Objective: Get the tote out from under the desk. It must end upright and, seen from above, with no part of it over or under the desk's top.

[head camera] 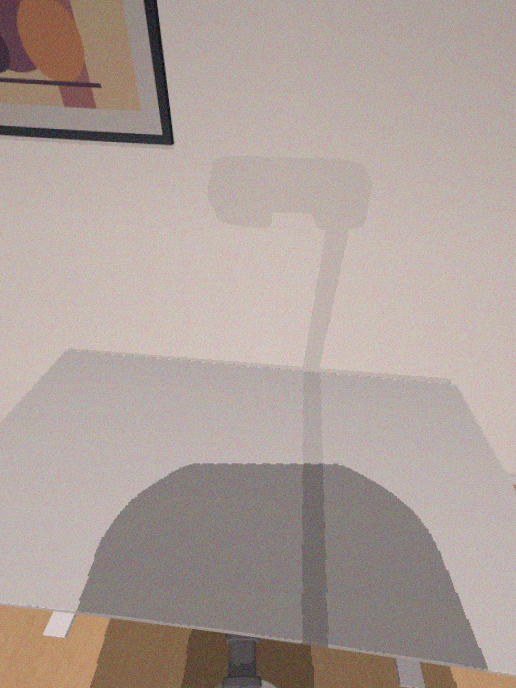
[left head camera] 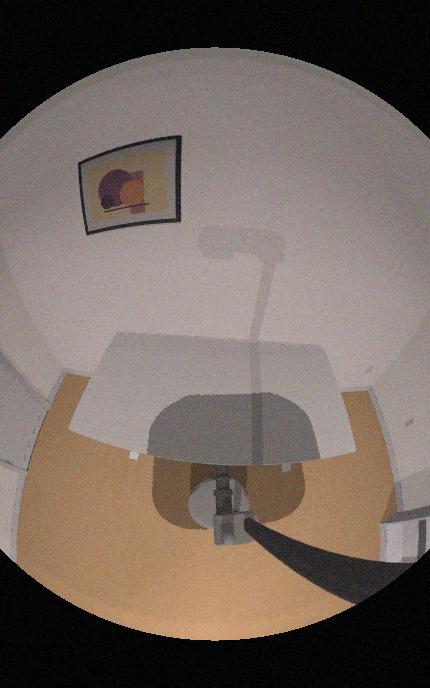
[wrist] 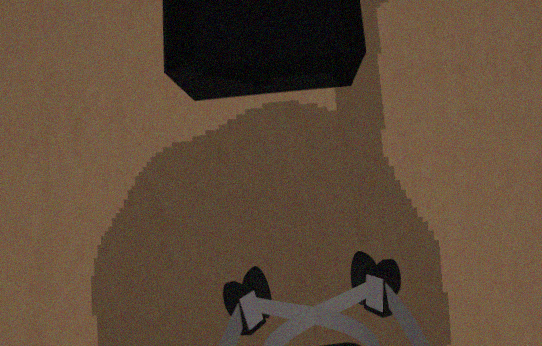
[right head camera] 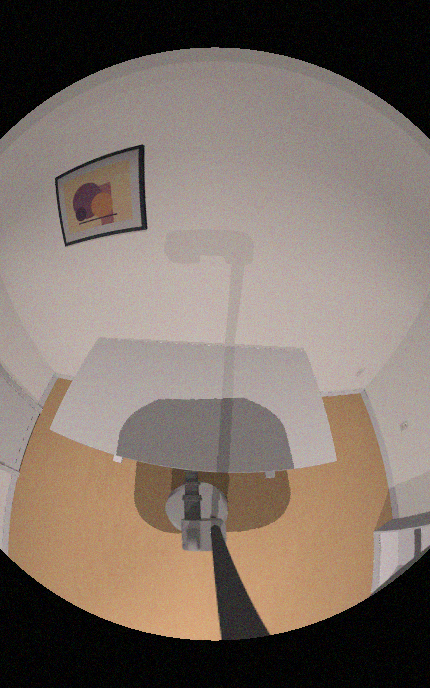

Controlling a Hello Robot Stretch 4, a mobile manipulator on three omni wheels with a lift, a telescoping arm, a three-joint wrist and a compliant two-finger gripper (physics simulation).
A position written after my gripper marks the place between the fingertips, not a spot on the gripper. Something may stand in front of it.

Observation:
In view: my gripper (wrist: 309,279), a black tote (wrist: 208,56), a white desk (head camera: 357,513) and a framed picture (head camera: 83,77).
The white desk also shows in the left head camera view (left head camera: 214,401) and in the right head camera view (right head camera: 216,408). The framed picture is seen too in the left head camera view (left head camera: 138,183) and in the right head camera view (right head camera: 103,196). The head camera view misses the black tote, which is hidden by the white desk. The left head camera view misses the black tote, which is hidden by the white desk.

